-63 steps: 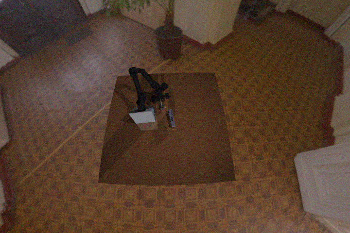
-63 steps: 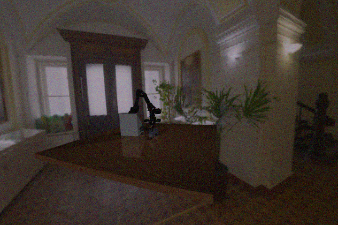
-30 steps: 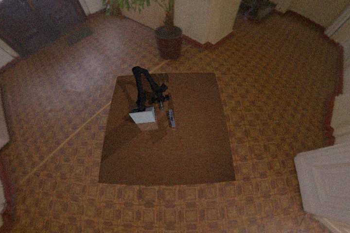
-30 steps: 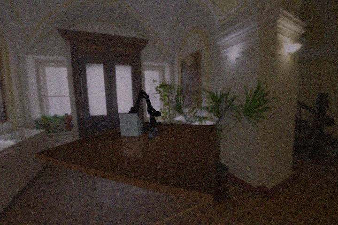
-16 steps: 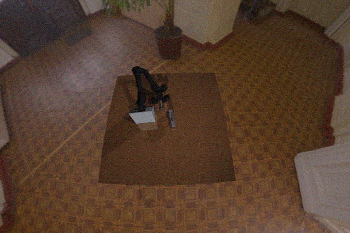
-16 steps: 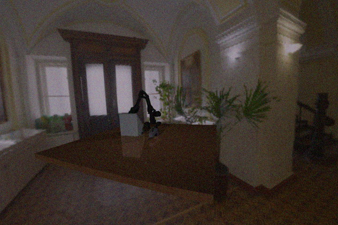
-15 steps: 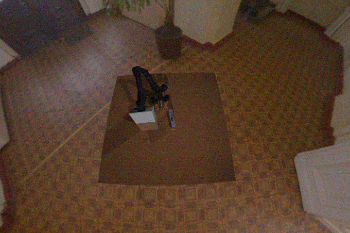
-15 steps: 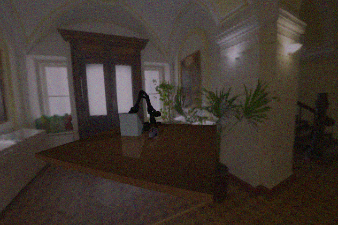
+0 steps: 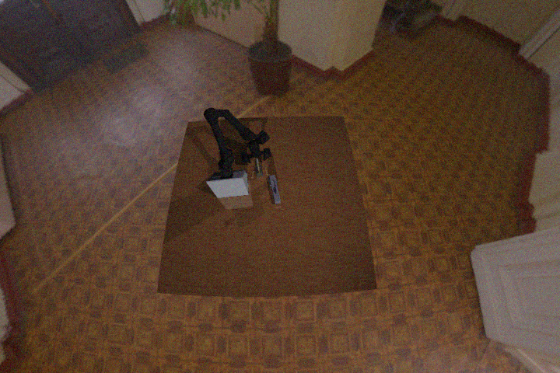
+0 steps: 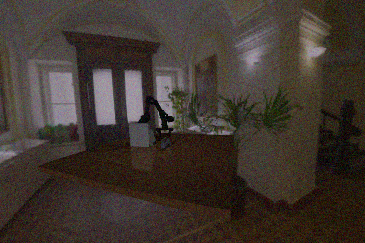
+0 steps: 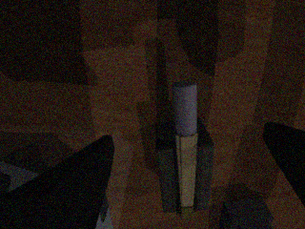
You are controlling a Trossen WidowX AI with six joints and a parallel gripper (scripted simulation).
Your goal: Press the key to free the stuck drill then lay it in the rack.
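The grey rack is 50 mm to the right of my gripper tip and 30 mm below it. Also, from my gripper tip: sleeve fixture: 210 mm to the right, 80 mm ahead, 10 mm below.
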